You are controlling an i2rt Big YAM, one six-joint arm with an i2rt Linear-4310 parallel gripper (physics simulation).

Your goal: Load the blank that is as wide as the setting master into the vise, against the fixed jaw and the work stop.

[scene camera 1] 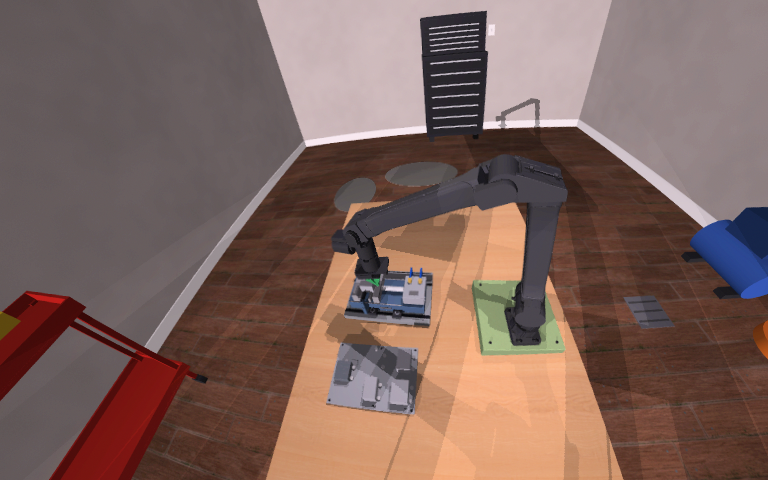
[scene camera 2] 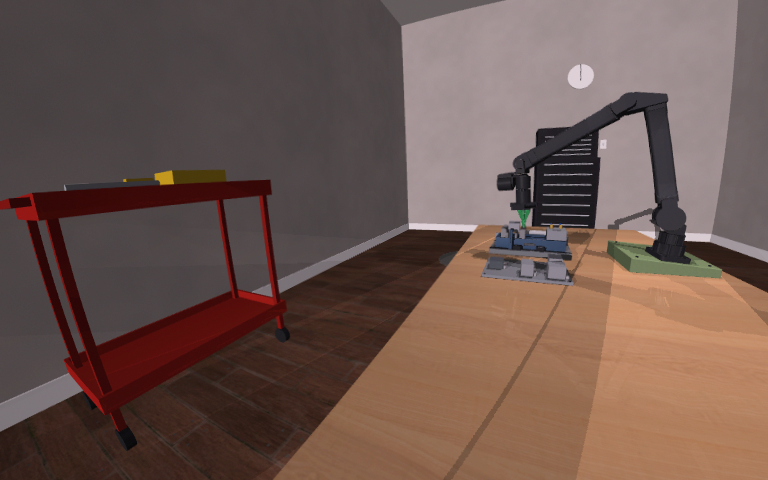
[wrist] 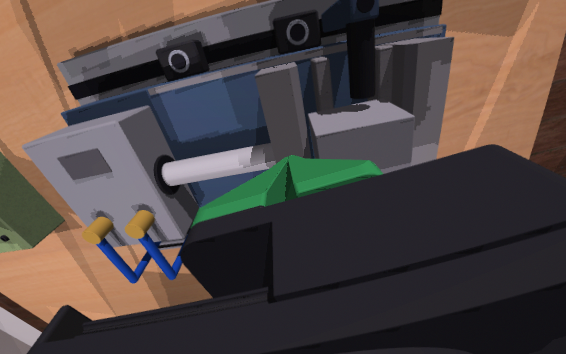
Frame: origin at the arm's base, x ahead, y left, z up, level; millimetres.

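Seen in the pictures: gripper, fingertip midpoint: (scene camera 1: 378, 284) (scene camera 2: 523, 227) (wrist: 291, 166); arm's base, origin of the base link: (scene camera 1: 521, 326) (scene camera 2: 666, 257).
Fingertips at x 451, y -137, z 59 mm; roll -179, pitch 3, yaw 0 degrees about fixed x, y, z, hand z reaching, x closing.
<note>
Offsets run from my fingertips to a thing's middle. "spot": to the spot under its first point.
The vise @(2 mm right, 28 mm back, 47 mm down) (scene camera 1: 386, 306) (scene camera 2: 544, 243) (wrist: 205, 110) has a blue body and lies on the table. In the wrist view a grey block @(10 mm right, 35 mm ahead, 2 mm up) (wrist: 362, 137) sits between its moving jaw (wrist: 281, 102), on the rod side, and its fixed jaw (wrist: 434, 85). The black rod of the work stop @(43 mm left, 47 mm ahead, 7 mm down) (wrist: 362, 62) ends at the block's far side; whether they touch is unclear. My gripper (scene camera 1: 374, 283) (scene camera 2: 523, 226) (wrist: 291, 166) is shut and empty, its green fingertips low beside the block and the moving jaw. The black gripper body hides the near side. I cannot tell which piece is the setting master.
A grey plate @(273 mm left, 2 mm ahead, 92 mm down) (scene camera 1: 339, 397) (scene camera 2: 509, 276) with several grey blocks lies in front of the vise. The vise's grey housing @(spot: 49 mm left, 116 mm back, 1 mm down) (wrist: 75, 145) has brass fittings and blue hoses. The arm's green base (scene camera 1: 491, 333) (scene camera 2: 634, 264) stands at the right. A red cart (scene camera 2: 152, 200) stands left of the table.
</note>
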